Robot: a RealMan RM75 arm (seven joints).
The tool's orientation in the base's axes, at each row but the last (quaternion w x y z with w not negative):
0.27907, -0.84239, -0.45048, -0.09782
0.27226, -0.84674, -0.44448, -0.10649
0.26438, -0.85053, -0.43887, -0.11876
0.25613, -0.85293, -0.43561, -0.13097
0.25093, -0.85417, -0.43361, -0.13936
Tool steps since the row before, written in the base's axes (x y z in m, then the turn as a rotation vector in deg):
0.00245, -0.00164, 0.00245, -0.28, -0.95, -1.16
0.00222, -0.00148, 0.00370, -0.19, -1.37, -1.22
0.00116, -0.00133, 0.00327, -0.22, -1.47, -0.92
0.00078, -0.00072, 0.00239, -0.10, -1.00, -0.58
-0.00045, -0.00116, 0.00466, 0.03, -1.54, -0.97
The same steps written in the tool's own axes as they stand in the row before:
0.00127, 0.00178, -0.00315, -1.31, 0.63, 0.45
0.00183, 0.00112, -0.00403, -1.58, 0.92, 0.26
0.00119, 0.00044, -0.00349, -1.53, 0.84, -0.04
0.00104, 0.00021, -0.00239, -0.99, 0.60, -0.07
0.00108, -0.00122, -0.00454, -1.46, 1.09, -0.04

